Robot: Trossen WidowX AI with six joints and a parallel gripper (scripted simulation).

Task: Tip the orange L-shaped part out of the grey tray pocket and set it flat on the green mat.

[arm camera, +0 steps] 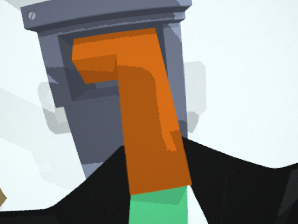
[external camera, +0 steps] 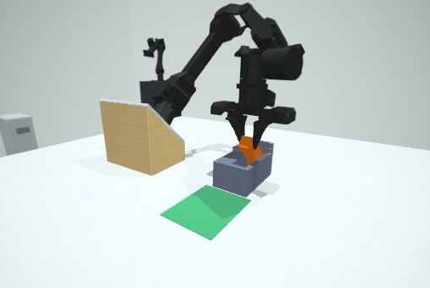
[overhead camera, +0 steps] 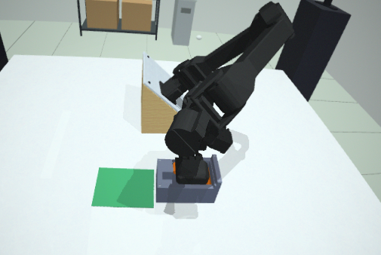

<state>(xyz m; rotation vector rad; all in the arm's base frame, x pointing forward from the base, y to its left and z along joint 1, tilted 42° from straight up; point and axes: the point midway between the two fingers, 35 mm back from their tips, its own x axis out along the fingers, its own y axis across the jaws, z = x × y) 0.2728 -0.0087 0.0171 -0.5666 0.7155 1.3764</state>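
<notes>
My gripper tip is now 3 cm past the green mat, 14 cm to the left of it and 11 cm above it. The rest, counted from my gripper tip: orange L-shaped part (1 cm behind, 4 cm to the left, 3 cm below).
</notes>
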